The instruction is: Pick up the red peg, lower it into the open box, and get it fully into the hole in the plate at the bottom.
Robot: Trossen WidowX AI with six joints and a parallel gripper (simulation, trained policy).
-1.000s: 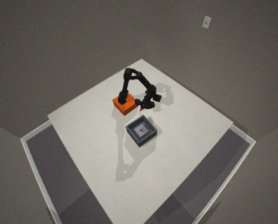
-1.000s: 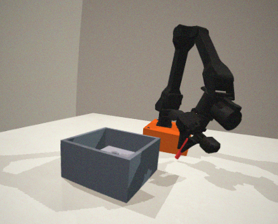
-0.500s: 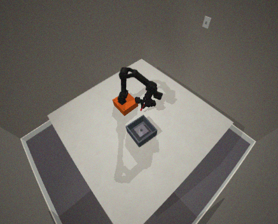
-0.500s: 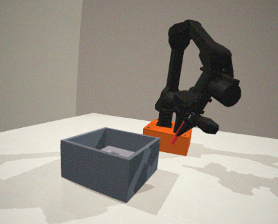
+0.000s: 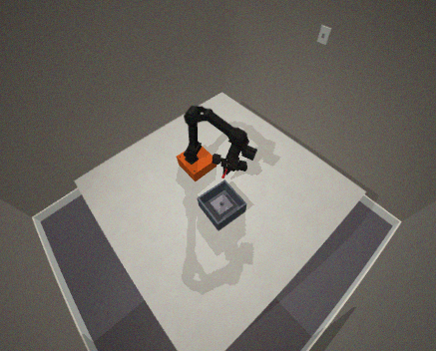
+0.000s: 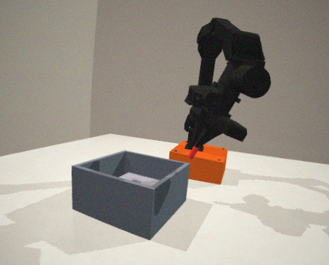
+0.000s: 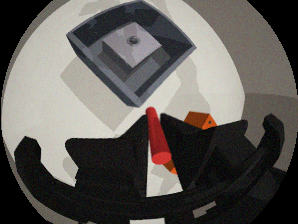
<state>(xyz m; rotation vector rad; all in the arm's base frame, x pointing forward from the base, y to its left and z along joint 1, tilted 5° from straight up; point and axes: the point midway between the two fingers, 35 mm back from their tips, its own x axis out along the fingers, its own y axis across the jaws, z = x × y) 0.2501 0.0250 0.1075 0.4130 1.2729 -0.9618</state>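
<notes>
My gripper tip is now 10 mm to the right of the red peg. Round my gripper tip: pale plate: 120 mm to the right, 100 mm below, 80 mm ahead; then grey box: 120 mm to the right, 110 mm below, 80 mm ahead.
</notes>
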